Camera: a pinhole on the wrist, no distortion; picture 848 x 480 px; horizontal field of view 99.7 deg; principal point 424.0 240.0 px. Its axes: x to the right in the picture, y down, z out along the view. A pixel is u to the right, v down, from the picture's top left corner.
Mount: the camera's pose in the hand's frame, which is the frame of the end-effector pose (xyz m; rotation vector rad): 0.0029 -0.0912 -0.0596 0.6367 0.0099 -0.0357
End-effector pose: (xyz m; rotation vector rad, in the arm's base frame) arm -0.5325 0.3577 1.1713 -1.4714 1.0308 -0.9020
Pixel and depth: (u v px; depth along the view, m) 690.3 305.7 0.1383
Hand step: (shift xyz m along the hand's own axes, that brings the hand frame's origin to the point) 0.1065 -0.1561 0.0646
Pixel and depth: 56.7 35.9 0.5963
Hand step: -0.6225 -0.7006 0.2300
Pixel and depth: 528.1 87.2 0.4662
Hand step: 0.1304 -0.5325 0.1941
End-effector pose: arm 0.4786 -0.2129 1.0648 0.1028 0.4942 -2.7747
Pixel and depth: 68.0 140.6 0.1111
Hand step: -0.1089 -0.1787 0.0136
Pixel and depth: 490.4 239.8 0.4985
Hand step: 0.0945 -0.3906 0.3392
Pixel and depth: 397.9 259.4 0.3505
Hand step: -0.0226 -0.2835 0.2340
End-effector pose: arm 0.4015 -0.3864 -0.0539 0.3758 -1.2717 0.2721
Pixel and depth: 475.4 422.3 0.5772
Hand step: 0.0955 -0.2005 0.5776
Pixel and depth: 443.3 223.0 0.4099
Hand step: 0.0236 -0.3512 0.2580
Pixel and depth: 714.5 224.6 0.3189
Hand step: 0.2607 -0.2997 0.1834
